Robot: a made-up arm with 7 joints.
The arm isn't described. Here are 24 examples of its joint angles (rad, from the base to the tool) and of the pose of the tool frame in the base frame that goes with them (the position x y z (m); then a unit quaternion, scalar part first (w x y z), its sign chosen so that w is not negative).
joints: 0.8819 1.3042 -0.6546 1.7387 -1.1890 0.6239 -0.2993
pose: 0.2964 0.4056 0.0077 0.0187 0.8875 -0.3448 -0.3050
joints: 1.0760 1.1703 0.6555 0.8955 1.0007 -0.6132 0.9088
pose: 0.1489 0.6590 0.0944 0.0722 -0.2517 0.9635 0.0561
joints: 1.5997 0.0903 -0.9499 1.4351 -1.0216 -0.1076 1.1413
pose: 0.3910 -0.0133 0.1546 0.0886 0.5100 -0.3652 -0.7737
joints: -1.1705 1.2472 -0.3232 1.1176 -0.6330 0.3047 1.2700
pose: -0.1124 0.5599 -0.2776 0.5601 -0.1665 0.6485 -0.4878
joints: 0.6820 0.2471 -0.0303 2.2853 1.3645 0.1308 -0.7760
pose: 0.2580 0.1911 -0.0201 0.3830 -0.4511 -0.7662 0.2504
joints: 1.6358 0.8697 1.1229 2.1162 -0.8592 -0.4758 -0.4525
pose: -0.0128 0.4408 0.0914 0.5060 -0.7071 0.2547 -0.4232
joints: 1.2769 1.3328 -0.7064 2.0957 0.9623 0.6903 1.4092
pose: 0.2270 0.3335 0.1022 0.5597 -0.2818 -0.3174 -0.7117
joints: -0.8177 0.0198 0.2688 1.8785 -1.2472 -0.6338 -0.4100
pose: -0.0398 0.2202 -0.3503 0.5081 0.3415 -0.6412 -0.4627
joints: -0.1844 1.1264 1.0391 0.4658 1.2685 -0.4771 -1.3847
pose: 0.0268 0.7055 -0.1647 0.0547 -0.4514 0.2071 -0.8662
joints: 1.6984 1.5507 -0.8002 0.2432 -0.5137 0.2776 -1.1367
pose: 0.0490 0.7374 0.0483 0.1609 0.9661 -0.0103 0.2018
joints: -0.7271 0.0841 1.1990 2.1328 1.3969 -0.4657 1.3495
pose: -0.0729 0.3651 -0.1969 0.3026 -0.0197 -0.9252 -0.2281
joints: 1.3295 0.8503 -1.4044 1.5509 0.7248 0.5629 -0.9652
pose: 0.4129 0.2535 -0.0592 0.5831 0.4474 -0.6625 -0.1449
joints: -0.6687 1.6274 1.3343 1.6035 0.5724 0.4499 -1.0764
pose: 0.2069 0.4749 0.1680 0.2192 0.6699 -0.6711 0.2297
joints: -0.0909 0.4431 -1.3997 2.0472 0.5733 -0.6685 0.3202
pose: 0.0100 0.0546 -0.3044 0.3662 -0.7298 -0.5555 -0.1573
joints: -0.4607 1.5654 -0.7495 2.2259 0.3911 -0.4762 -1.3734
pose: 0.0691 0.3451 -0.1853 0.6888 0.1789 -0.6972 -0.0858
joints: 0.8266 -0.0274 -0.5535 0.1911 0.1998 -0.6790 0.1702
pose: 0.4600 0.1111 -0.3689 0.6470 -0.0909 -0.7183 -0.2389
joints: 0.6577 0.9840 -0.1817 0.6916 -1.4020 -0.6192 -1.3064
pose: 0.3196 0.5830 -0.1587 0.0446 0.6602 -0.6194 -0.4225
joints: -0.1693 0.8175 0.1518 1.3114 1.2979 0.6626 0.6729
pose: 0.1914 0.4751 -0.2896 0.7985 -0.4207 -0.4122 0.1246
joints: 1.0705 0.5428 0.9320 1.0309 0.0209 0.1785 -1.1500
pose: 0.3387 0.5428 -0.0403 0.2277 0.3647 -0.4029 0.8080
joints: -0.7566 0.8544 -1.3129 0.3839 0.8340 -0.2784 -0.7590
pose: -0.2888 0.5270 -0.3405 0.8106 0.4173 0.0937 -0.4001
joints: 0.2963 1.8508 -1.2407 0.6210 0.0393 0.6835 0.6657
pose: 0.0390 0.7158 0.0326 0.7512 0.4823 0.4446 -0.0735
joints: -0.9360 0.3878 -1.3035 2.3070 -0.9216 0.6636 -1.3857
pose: -0.1582 0.0550 -0.1769 0.6915 0.3058 -0.6425 -0.1246
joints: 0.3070 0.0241 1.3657 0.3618 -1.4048 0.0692 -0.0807
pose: 0.1910 0.2520 -0.5431 0.9620 0.2280 -0.1484 0.0220
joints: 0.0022 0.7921 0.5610 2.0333 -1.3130 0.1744 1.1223
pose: 0.1885 0.4019 -0.0799 0.6390 0.6031 -0.1564 -0.4511
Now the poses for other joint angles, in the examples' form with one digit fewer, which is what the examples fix.
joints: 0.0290 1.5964 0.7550 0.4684 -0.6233 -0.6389 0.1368
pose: 0.079 0.717 0.094 0.533 0.701 -0.326 -0.342
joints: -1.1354 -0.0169 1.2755 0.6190 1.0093 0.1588 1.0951
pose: -0.481 0.281 -0.270 0.651 0.119 -0.387 0.642
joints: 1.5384 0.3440 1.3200 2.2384 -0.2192 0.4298 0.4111
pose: 0.118 0.395 0.045 0.075 -0.303 0.825 -0.472
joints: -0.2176 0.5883 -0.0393 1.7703 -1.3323 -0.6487 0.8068
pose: 0.183 0.308 -0.298 0.323 0.186 -0.195 -0.907
